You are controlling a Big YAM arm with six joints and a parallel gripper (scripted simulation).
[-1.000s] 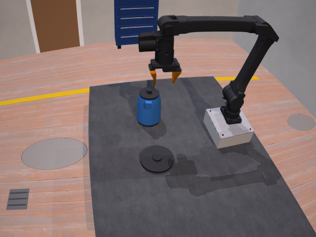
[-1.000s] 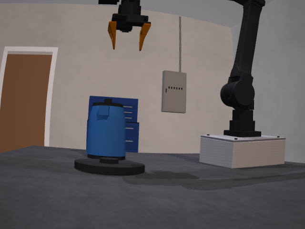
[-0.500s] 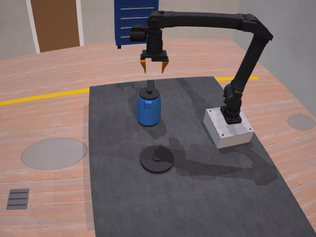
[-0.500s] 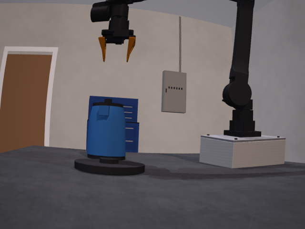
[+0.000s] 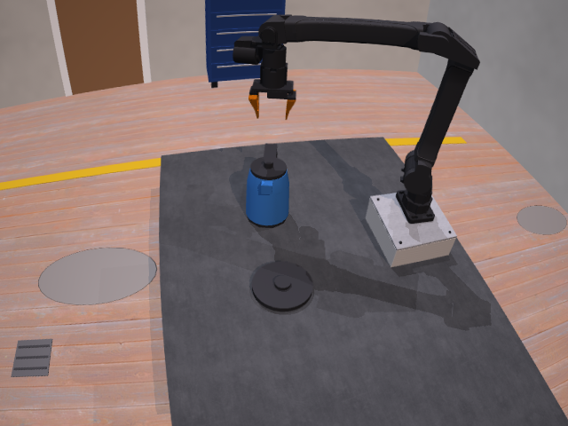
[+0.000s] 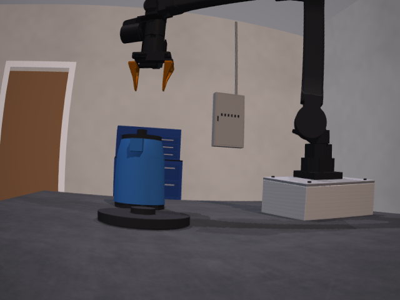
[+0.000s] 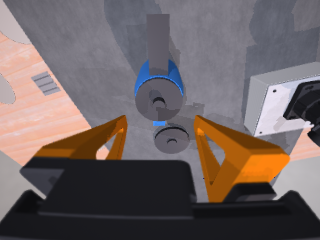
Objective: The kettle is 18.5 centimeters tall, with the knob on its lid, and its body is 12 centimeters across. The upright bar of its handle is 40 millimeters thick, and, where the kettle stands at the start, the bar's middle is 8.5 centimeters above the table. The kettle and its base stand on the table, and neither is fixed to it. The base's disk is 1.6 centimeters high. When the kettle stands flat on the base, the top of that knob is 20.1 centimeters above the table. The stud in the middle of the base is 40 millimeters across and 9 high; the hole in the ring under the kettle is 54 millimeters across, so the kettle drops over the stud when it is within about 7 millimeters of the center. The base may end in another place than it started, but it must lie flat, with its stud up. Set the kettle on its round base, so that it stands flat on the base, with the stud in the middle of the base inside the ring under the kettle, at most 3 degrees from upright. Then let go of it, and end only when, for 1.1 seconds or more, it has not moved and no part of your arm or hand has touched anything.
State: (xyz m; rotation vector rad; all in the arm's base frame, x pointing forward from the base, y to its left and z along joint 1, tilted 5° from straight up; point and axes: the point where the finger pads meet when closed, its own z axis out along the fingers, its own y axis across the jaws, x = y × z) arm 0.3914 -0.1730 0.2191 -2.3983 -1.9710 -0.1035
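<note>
The blue kettle lies 1 cm to the left of my hand and 21 cm below it. The rest, counted from my hand: black round base: 1 cm ahead, 32 cm to the left, 29 cm below.
</note>
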